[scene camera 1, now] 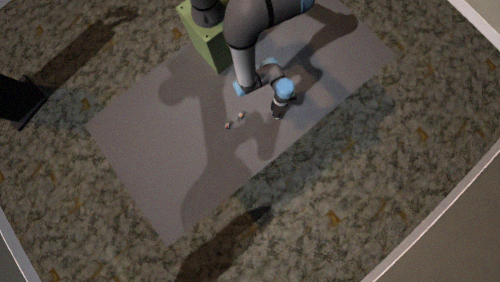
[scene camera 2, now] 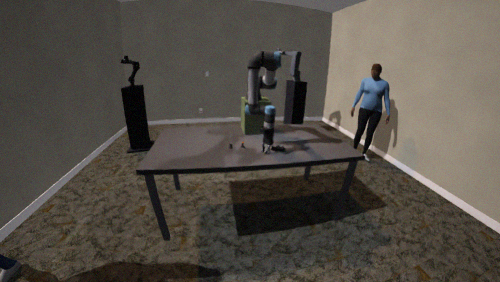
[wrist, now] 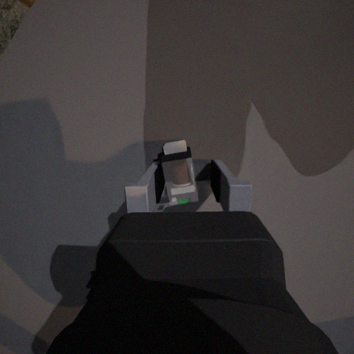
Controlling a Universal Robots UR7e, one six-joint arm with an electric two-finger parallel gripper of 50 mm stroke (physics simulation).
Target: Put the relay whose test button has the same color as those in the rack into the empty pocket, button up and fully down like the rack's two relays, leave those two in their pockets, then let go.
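Where they show: gripper, fingertip midpoint: [scene camera 2: 265,152]; arm's base at its link origin: [scene camera 1: 208,13].
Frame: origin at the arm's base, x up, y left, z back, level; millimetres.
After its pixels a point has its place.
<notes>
A relay [wrist: 180,172] with a clear case, a brown coil, a black band and a green button lies on its side between the fingers in the wrist view, nearer the left finger. My gripper [wrist: 186,173] [scene camera 2: 267,150] {x -312, y -98, z -511 mm} [scene camera 1: 276,118] {x -312, y -98, z -511 mm} is open, with its fingers low over the table on both sides of this relay and not closed on it. Two other small relays stand apart on the table: one with a reddish top [scene camera 1: 227,126] {x -272, y -327, z -350 mm} [scene camera 2: 230,146] {x -299, y -329, z -356 mm} and one with an orange top [scene camera 1: 241,115] {x -272, y -232, z -370 mm} [scene camera 2: 243,145] {x -294, y -229, z -378 mm}. The dark rack [scene camera 2: 279,148] {x -297, y 20, z -512 mm} is beside the gripper; its pockets and button colours cannot be made out.
The grey table [scene camera 1: 150,150] {x -315, y -710, z -84 mm} [scene camera 2: 190,150] {x -315, y -639, z -303 mm} carries the green robot base [scene camera 1: 212,47] {x -64, y -96, z -95 mm} [scene camera 2: 246,117] {x -151, y -101, z -94 mm} at its back. Arm shadows darken the table around the gripper. A person in blue [scene camera 2: 374,95] stands beyond the table's right end in scene camera 2.
</notes>
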